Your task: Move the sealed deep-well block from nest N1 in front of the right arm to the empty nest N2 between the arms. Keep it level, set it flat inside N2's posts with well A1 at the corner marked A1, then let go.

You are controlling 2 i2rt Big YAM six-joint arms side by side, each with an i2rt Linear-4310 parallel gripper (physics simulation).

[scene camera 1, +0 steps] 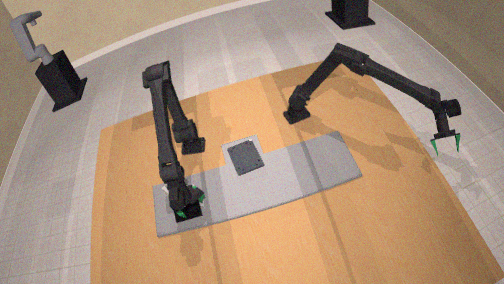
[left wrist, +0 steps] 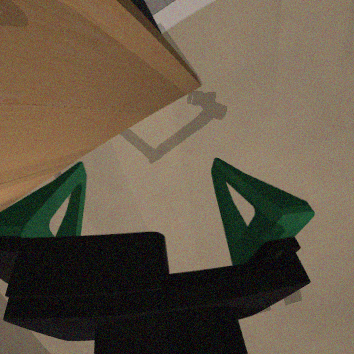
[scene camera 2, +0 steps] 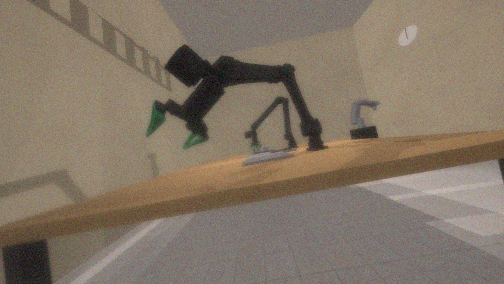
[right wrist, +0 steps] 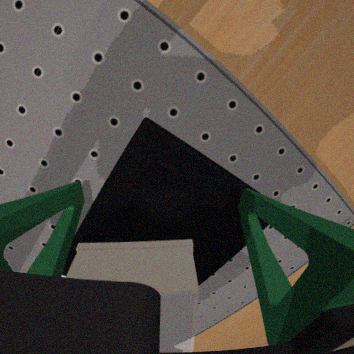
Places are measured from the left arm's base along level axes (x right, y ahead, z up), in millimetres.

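Pixels of known places: left gripper, fingertip midpoint: (scene camera 1: 448,154) (left wrist: 150,165) (scene camera 2: 166,142); right gripper, fingertip midpoint: (scene camera 1: 193,209) (scene camera 2: 256,151) (right wrist: 162,193); left arm's base at its link origin: (scene camera 1: 296,115) (scene camera 2: 316,149); right arm's base at its link origin: (scene camera 1: 193,147).
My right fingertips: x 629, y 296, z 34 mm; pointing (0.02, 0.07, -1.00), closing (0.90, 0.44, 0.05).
Note:
Ahead of a thing's pixels: the offset from my right fingertips to its top centre. Level surfaces: height alone.
The pale grey block @(dx +35, dy -106, dz +39 mm) (right wrist: 131,262) shows low in the right wrist view, between the right fingers and partly hidden by the gripper body. The black nest N1 @(dx +24, dy -55, dz -3 mm) (right wrist: 165,175) (scene camera 1: 190,216) lies beyond and around it; I cannot tell whether the block sits flat in it. My right gripper (right wrist: 162,193) (scene camera 1: 191,206) (scene camera 2: 256,148) is open, low over N1, its fingers wide and apart from the block's sides. Nest N2 @(dx -301, dy -167, dz +1 mm) (scene camera 1: 245,156) is a dark empty plate with small corner posts near the picture's middle. My left gripper (scene camera 1: 448,152) (scene camera 2: 166,142) (left wrist: 150,165) is open and empty, far right in scene camera 1.
A grey perforated board @(dz -21 mm) (scene camera 1: 327,157) (right wrist: 90,30) (scene camera 2: 270,158) lies on the wooden table @(dz -34 mm) (scene camera 1: 280,240) (scene camera 2: 200,195) (left wrist: 75,75). A small white mark @(dx -358, dy -241, dz -9 mm) (scene camera 1: 251,140) shows beside N2's upper edge. A grey arm on a black pedestal (scene camera 1: 60,80) stands on the floor at upper left.

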